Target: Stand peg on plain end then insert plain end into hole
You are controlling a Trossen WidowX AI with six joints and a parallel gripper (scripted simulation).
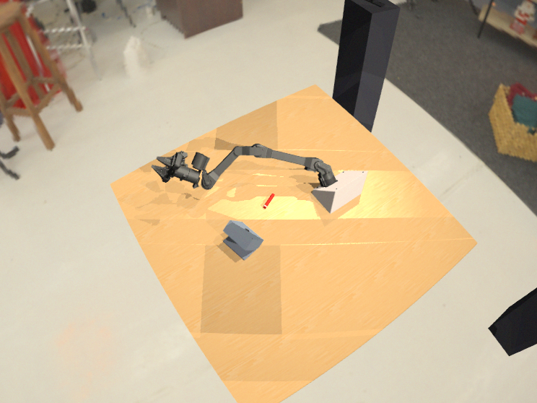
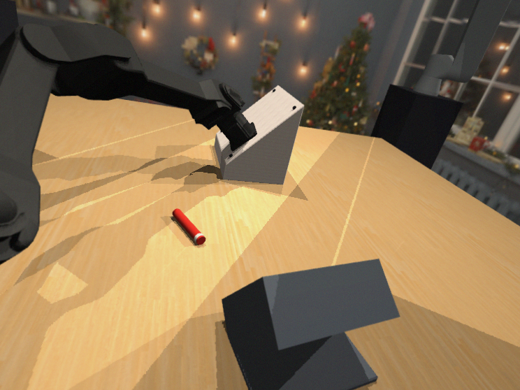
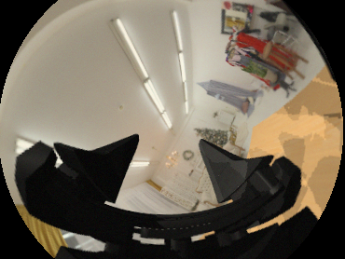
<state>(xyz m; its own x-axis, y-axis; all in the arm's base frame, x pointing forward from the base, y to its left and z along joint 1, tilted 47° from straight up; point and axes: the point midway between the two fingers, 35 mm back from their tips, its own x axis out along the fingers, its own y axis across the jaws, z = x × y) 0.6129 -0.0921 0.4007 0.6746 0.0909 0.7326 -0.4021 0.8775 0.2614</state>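
Right now my gripper tip is 38 cm past the red peg, 28 cm to the right of it and 25 cm above it. From my gripper tip the other things lie so: grey sloped panel 21 cm behind, 39 cm to the left, 21 cm below.
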